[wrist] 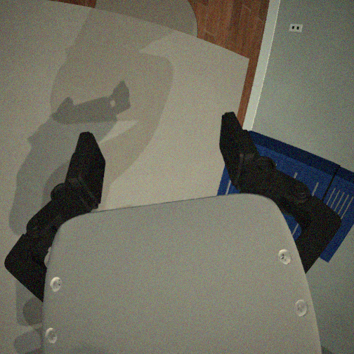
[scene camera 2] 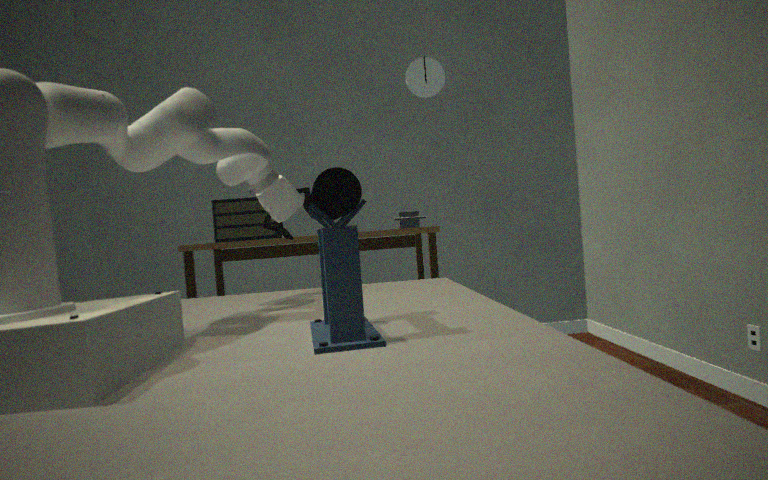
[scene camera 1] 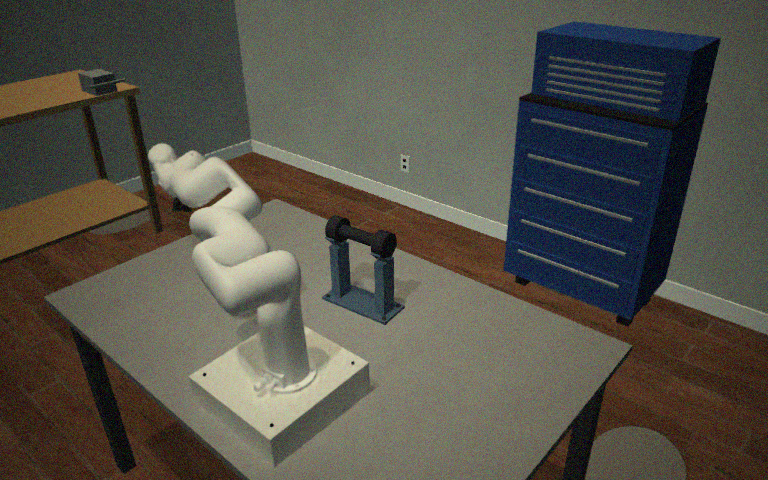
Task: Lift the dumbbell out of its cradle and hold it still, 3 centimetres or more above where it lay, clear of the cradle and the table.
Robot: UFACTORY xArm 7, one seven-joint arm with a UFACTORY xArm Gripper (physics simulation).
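Frame: origin at the arm's base, x right, y ahead, z up, level; millimetres.
Where they show: gripper, fingertip midpoint: [scene camera 2: 303,228]; arm's base at its link origin: [scene camera 2: 19,318] [scene camera 1: 289,374].
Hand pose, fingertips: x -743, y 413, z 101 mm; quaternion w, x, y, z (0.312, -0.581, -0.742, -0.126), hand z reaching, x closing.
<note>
Each offset is from my fingertips to the top centre of the thing. Level surfaces: height alone.
The black dumbbell {dx +657, dy +8, dz +70 mm} [scene camera 1: 359,236] [scene camera 2: 336,192] lies level across the two posts of the blue cradle {dx +657, dy +8, dz +23 mm} [scene camera 1: 339,268] [scene camera 2: 342,283], its ends in the V-shaped rests. The cradle stands upright on the table {dz -187 mm} [scene camera 1: 481,339] [scene camera 2: 396,407]. My gripper [scene camera 2: 298,213] [wrist: 158,136] is open, with nothing between its black fingers. In the scene camera 2 view it points down to the right, beyond the near end of the dumbbell, which hides part of one finger. In the scene camera 1 view it is mostly hidden behind the arm, left of the cradle. The dumbbell does not show in the wrist view.
The arm's white base block [scene camera 1: 226,390] [scene camera 2: 141,339] stands on the table beside the cradle. A blue drawer cabinet [scene camera 1: 594,169] [wrist: 310,160] stands beyond the table. A wooden workbench [scene camera 1: 45,96] [scene camera 2: 396,232] stands by the wall. Shadows of arm and gripper fall on the table.
</note>
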